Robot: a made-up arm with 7 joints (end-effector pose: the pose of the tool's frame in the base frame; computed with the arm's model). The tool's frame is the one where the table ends. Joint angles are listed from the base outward.
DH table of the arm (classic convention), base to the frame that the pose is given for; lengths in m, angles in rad. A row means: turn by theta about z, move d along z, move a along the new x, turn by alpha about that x. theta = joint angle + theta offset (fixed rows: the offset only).
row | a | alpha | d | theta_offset
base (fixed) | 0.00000 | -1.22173 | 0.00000 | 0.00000
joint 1 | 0.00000 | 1.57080 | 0.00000 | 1.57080
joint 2 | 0.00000 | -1.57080 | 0.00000 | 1.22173
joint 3 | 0.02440 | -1.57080 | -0.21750 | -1.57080
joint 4 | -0.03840 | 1.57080 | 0.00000 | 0.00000
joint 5 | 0.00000 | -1.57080 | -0.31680 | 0.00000
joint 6 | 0.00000 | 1.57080 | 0.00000 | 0.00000
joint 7 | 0.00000 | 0.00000 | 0.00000 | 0.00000
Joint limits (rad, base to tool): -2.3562..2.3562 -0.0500..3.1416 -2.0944..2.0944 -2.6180..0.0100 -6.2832..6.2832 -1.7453..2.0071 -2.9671..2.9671
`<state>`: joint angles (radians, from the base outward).
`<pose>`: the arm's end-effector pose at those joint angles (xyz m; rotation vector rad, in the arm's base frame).
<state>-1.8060 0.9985 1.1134 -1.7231 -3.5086 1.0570 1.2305</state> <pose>-0.0559 0.2997 0.2607 -2.0383 -0.3022 -1.7852</pose>
Working (the frame after each row of the table, in the pose's form):
after base (fixed): 0.0000 0.0000 0.0000 -1.2217 0.0000 0.0000
after joint 1: 0.0000 0.0000 0.0000 0.3475 -0.2328 -0.0410
after joint 2: 0.0000 0.0000 0.0000 -0.9001 -2.0123 1.2401
after joint 3: 0.1531 0.1236 0.0958 -1.1208 -2.4160 -0.8613
after joint 4: 0.1788 0.1461 0.1134 -0.4912 2.1523 -0.9603
after joint 5: -0.0559 0.2997 0.2607 0.5254 0.0810 0.9265
after joint 6: -0.0559 0.2997 0.2607 1.4939 1.4268 1.7938

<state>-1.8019 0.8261 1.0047 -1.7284 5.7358 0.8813 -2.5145</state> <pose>0.0062 0.2654 0.2995 1.9823 -0.2240 0.0150</pose>
Working (the frame after each row of the table, in the pose's form):
after base (fixed): 0.0000 0.0000 0.0000 -1.2217 0.0000 0.0000
after joint 1: 0.0000 0.0000 0.0000 0.3475 -0.2287 -0.0403
after joint 2: 0.0000 0.0000 0.0000 -0.9687 -1.8744 1.1244
after joint 3: 0.1759 0.0923 0.0919 -1.2347 -2.1929 -0.9525
after joint 4: 0.2057 0.1094 0.1091 -0.3679 2.3403 -0.8650
after joint 5: 0.0062 0.2654 0.2995 1.1951 -2.5030 -0.8613
after joint 6: 0.0062 0.2654 0.2995 0.4789 -2.3501 1.4786

